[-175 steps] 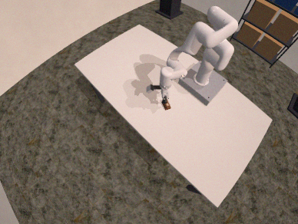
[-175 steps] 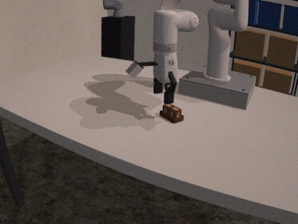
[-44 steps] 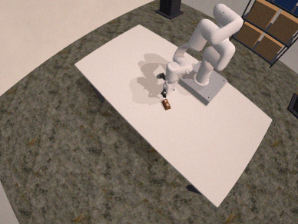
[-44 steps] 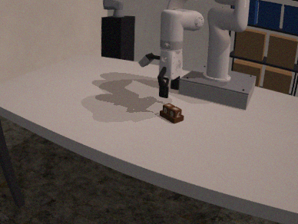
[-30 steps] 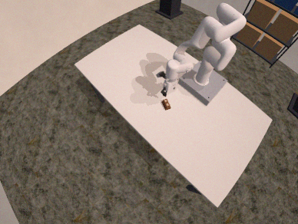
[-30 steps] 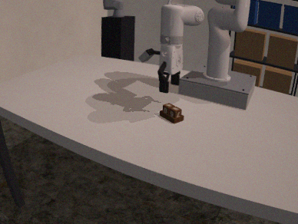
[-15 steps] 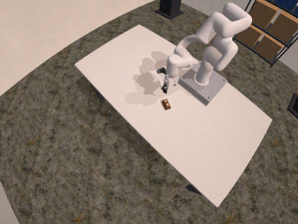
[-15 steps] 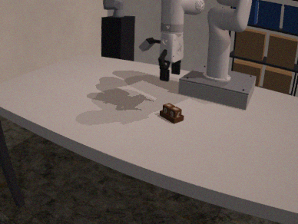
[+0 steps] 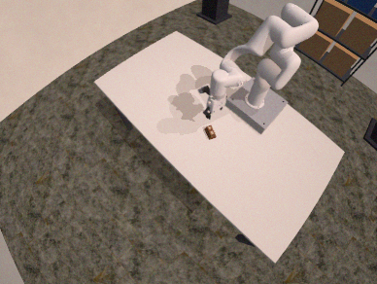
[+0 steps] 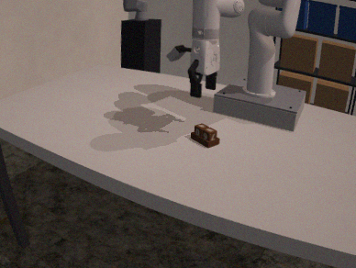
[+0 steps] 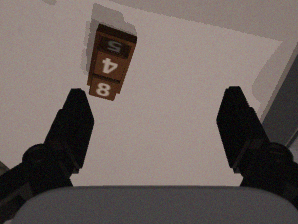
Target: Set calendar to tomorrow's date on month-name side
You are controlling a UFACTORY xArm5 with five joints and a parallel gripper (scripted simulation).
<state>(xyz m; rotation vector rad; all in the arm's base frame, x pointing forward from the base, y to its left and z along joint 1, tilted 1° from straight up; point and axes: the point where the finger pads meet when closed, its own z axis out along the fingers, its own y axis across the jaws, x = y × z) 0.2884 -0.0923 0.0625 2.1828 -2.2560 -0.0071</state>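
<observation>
My hand is 10 cm above the brown wooden cube, 5 cm short of it and 2 cm to the right of it. Also, from my hand: tray (12 cm below, 5 cm ahead, 4 cm to the left).
</observation>
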